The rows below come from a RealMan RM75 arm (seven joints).
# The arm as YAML. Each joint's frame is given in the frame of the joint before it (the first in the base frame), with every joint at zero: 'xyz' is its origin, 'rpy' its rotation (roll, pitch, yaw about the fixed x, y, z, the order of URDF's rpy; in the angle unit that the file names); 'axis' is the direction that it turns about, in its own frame. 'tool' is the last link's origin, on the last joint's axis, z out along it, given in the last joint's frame.
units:
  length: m
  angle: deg
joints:
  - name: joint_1
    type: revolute
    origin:
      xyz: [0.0, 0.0, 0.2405]
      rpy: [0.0, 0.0, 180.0]
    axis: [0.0, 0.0, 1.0]
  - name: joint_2
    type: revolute
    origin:
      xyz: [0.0, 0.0, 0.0]
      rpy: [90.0, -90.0, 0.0]
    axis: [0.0, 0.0, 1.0]
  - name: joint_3
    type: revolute
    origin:
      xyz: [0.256, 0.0, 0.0]
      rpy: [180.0, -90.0, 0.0]
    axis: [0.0, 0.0, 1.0]
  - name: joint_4
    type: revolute
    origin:
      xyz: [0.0, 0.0, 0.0]
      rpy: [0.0, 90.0, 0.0]
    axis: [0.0, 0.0, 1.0]
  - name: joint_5
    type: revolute
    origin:
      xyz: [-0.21, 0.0, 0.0]
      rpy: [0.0, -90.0, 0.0]
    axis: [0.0, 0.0, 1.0]
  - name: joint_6
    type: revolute
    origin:
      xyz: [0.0, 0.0, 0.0]
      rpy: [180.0, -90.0, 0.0]
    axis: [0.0, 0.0, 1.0]
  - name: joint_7
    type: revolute
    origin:
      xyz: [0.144, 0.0, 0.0]
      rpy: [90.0, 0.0, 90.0]
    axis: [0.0, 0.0, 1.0]
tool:
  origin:
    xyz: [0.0, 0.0, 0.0]
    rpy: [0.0, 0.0, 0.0]
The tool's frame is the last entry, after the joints.
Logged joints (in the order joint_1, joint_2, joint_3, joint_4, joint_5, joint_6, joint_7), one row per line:
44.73 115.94 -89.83 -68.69 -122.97 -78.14 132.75
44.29 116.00 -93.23 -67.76 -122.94 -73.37 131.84
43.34 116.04 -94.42 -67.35 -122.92 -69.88 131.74
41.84 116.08 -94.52 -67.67 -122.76 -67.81 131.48
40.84 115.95 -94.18 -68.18 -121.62 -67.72 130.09
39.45 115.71 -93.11 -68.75 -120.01 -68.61 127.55
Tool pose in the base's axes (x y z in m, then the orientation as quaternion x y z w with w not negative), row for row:
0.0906 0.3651 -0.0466 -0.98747 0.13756 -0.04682 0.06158
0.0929 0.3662 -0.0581 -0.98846 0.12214 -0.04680 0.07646
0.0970 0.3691 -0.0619 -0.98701 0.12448 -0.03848 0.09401
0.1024 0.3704 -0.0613 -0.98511 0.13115 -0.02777 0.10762
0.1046 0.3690 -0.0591 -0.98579 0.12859 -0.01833 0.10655
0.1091 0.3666 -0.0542 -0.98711 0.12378 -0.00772 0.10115
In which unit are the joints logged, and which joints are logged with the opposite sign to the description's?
The joints are logged in degrees. Opposite sign: none.
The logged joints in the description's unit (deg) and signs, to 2 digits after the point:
44.73 115.94 -89.83 -68.69 -122.97 -78.14 132.75
44.29 116.00 -93.23 -67.76 -122.94 -73.37 131.84
43.34 116.04 -94.42 -67.35 -122.92 -69.88 131.74
41.84 116.08 -94.52 -67.67 -122.76 -67.81 131.48
40.84 115.95 -94.18 -68.18 -121.62 -67.72 130.09
39.45 115.71 -93.11 -68.75 -120.01 -68.61 127.55

